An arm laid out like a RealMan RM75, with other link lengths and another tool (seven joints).
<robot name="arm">
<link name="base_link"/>
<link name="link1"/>
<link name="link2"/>
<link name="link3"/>
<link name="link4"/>
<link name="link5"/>
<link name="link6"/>
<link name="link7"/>
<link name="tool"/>
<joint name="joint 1" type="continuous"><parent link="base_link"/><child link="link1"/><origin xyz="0.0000 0.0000 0.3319"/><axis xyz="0 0 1"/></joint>
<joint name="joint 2" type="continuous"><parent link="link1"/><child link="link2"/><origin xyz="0.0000 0.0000 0.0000"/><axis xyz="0 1 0"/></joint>
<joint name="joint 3" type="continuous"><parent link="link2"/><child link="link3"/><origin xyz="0.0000 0.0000 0.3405"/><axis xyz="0 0 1"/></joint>
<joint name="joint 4" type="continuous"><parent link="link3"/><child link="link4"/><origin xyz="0.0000 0.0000 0.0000"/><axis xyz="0 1 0"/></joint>
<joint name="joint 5" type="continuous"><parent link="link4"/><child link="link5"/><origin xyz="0.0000 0.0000 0.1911"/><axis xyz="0 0 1"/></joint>
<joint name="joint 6" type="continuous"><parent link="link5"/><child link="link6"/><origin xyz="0.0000 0.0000 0.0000"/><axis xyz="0 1 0"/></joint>
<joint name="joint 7" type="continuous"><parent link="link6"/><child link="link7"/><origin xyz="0.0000 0.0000 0.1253"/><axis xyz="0 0 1"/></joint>
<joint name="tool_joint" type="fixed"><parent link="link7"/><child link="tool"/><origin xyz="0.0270 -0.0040 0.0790" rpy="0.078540 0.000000 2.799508"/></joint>
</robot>
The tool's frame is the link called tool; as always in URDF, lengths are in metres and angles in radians. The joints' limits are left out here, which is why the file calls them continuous.
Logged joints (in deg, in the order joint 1, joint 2, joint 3, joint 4, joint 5, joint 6, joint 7), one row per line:
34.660 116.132 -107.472 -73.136 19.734 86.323 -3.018
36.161 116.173 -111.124 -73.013 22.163 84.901 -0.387
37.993 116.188 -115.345 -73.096 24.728 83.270 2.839
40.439 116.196 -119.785 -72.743 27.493 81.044 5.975
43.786 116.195 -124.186 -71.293 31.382 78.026 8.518
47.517 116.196 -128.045 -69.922 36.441 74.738 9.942
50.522 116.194 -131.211 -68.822 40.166 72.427 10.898
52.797 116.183 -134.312 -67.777 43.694 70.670 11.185
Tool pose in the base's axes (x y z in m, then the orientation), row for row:
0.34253 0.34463 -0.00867 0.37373 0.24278 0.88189 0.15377
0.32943 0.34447 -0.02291 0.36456 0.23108 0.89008 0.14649
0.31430 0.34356 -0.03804 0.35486 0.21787 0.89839 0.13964
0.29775 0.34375 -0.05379 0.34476 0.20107 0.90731 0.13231
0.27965 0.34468 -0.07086 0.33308 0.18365 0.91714 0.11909
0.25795 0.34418 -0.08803 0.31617 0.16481 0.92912 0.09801
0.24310 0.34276 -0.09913 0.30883 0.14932 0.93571 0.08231
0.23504 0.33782 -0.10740 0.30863 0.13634 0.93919 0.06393
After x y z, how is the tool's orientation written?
As a quaternion, w x y z.
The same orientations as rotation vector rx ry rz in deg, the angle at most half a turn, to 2 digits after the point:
35.63 129.41 22.56
34.06 131.18 21.59
32.26 133.02 20.68
29.92 135.00 19.69
27.48 137.23 17.82
24.87 140.18 14.79
22.61 141.69 12.46
20.65 142.23 9.68

